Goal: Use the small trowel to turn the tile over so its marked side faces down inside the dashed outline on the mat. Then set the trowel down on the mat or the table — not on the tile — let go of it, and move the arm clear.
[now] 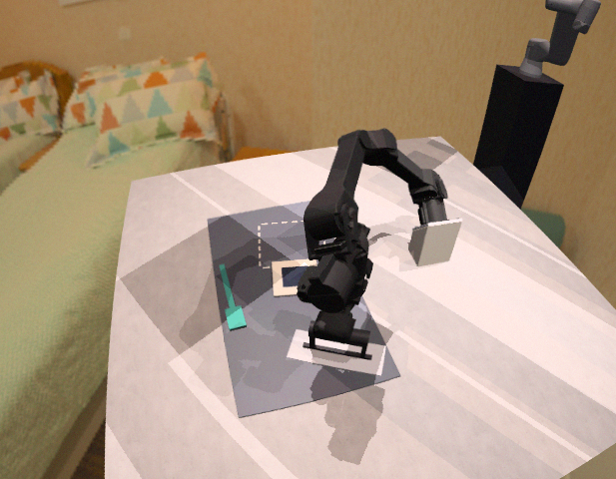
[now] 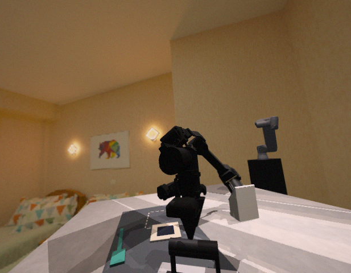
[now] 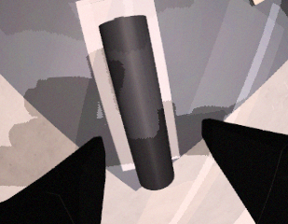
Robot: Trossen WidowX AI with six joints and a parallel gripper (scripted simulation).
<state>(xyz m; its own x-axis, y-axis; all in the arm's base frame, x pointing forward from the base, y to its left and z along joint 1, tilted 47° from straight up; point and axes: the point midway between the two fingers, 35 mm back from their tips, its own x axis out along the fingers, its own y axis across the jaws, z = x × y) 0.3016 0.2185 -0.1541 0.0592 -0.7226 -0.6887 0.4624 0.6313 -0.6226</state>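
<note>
Now: gripper tip 7 cm above the white-bladed tool, 2 cm short of it and 1 cm to the left of it. Also, from my gripper tip: tile (23 cm to the right, 10 cm below, 6 cm ahead); teal trowel (23 cm ahead, 17 cm to the right, 10 cm below); grey mat (21 cm to the right, 13 cm below, 9 cm ahead).
</note>
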